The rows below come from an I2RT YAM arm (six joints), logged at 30 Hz.
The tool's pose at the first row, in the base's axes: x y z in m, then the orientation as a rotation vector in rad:
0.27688 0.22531 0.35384 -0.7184 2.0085 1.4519
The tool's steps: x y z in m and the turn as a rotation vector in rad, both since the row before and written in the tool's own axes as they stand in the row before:
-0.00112 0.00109 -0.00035 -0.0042 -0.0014 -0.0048
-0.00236 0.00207 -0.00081 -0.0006 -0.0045 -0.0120
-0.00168 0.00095 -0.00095 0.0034 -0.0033 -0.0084
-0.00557 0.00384 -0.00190 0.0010 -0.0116 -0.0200
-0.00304 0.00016 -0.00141 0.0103 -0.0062 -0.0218
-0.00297 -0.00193 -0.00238 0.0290 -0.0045 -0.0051
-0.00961 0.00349 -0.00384 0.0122 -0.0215 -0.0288
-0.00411 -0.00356 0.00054 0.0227 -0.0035 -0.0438
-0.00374 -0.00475 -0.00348 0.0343 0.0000 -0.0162
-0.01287 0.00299 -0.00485 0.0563 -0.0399 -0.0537
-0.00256 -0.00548 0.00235 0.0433 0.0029 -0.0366
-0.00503 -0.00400 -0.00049 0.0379 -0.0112 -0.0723
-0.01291 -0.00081 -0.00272 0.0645 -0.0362 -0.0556
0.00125 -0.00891 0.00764 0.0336 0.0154 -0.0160
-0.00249 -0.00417 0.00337 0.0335 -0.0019 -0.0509
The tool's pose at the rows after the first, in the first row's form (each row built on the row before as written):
0.27686 0.22538 0.35544 -0.7233 2.0019 1.4539
0.27696 0.22540 0.35868 -0.7305 1.9905 1.4481
0.27732 0.22491 0.36074 -0.7337 1.9847 1.4398
0.27813 0.22467 0.36772 -0.7411 1.9638 1.4283
0.27985 0.22364 0.37041 -0.7504 1.9512 1.4051
0.28286 0.22111 0.37206 -0.7378 1.9607 1.3715
0.28581 0.21939 0.38243 -0.7399 1.9329 1.3440
0.29117 0.21912 0.38346 -0.7640 1.9152 1.2942
0.29631 0.21462 0.38486 -0.7607 1.9225 1.2484
0.30018 0.21241 0.39821 -0.7481 1.8849 1.1638
0.30660 0.21252 0.39728 -0.7577 1.8852 1.0963
0.31211 0.21080 0.40015 -0.7905 1.8497 1.0152
0.31729 0.20959 0.41225 -0.7760 1.8107 0.9245
0.32750 0.21131 0.40658 -0.7774 1.8264 0.8778
0.33334 0.21218 0.40685 -0.7982 1.8074 0.8130

